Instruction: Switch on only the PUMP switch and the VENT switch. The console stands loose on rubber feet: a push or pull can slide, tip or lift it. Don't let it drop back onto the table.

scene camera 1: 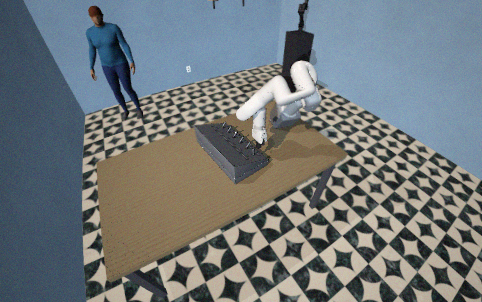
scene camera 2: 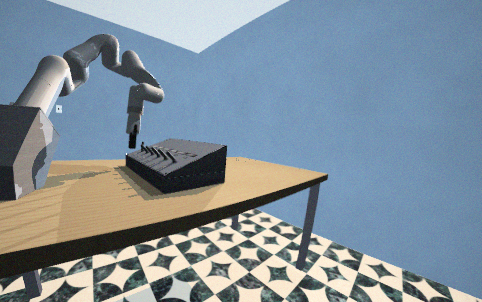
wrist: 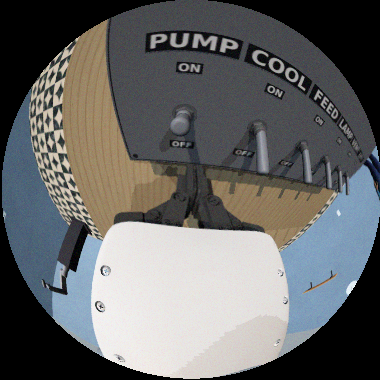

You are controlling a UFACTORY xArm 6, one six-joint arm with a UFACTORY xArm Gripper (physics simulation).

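Frame: origin at the arm's base, x ahead, y left, z up, level; centimetres.
Where they show: gripper, between the fingertips: (scene camera 1: 258, 147) (scene camera 2: 132, 148) (wrist: 192, 175); arm's base, origin of its link: (scene camera 1: 289, 109) (scene camera 2: 26, 121).
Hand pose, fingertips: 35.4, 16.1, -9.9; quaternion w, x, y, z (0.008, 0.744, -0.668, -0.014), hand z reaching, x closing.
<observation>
Each offset is from my fingertips to the top centre of the thing, as dx, dy, dz. Level surfaces: height alone.
The dark console (scene camera 1: 214, 148) (scene camera 2: 200, 175) (wrist: 135, 90) stands flat on the table. In the wrist view the PUMP lever {+5.4, +2.4, +3.5} (wrist: 180, 124) looks short, pointing towards the camera, unlike its neighbours; its OFF label shows below it. The COOL lever {+5.2, -5.0, +2.6} (wrist: 262, 152) and FEED lever {+6.4, -12.1, +2.6} (wrist: 306, 165) lean down to the OFF side. The VENT lever {+8.9, -26.3, +2.6} (wrist: 340, 178), fifth in the row, is small and leans down like them. My gripper (scene camera 1: 261, 144) (scene camera 2: 132, 147) (wrist: 192, 175) is shut and empty, beside the PUMP end, above the console's low front edge and apart from the PUMP lever.
The LAMP lever {+7.6, -19.2, +2.6} (wrist: 328, 172) and one more lever {+10.1, -33.4, +2.6} (wrist: 347, 185) stand either side of VENT. The wooden table {dz -10.0} (scene camera 1: 160, 200) (scene camera 2: 280, 172) carries the console. Blue cables (wrist: 372, 167) show at its far end. A person (scene camera 1: 111, 47) stands beyond the table.
</observation>
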